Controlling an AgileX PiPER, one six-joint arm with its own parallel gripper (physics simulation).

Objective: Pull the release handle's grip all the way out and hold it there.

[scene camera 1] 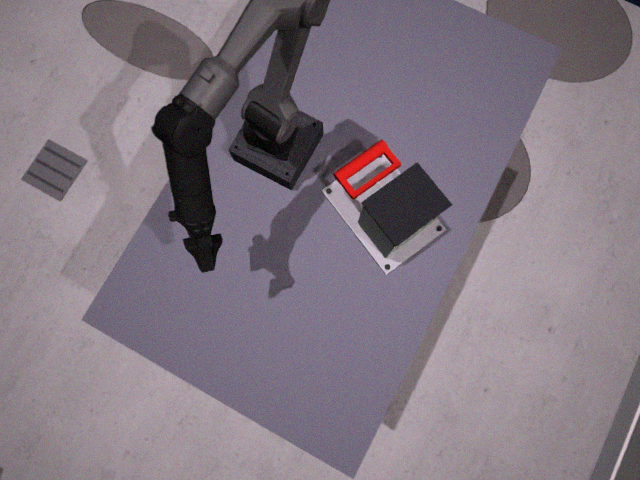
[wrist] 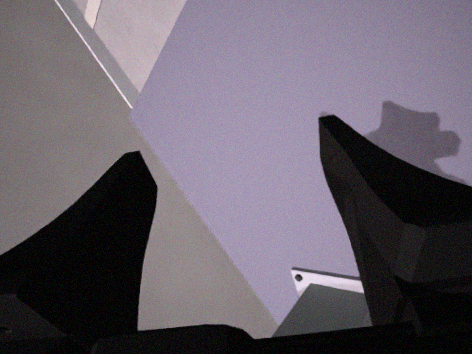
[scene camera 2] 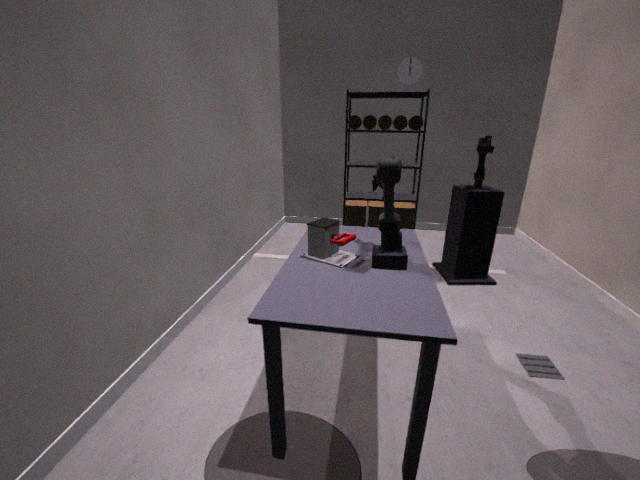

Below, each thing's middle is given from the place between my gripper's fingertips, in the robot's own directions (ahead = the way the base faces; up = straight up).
Labels:
Now: hand 270 mm short of the white base plate [scene camera 1: 348, 209], 260 mm above it and 250 mm to the right of it.

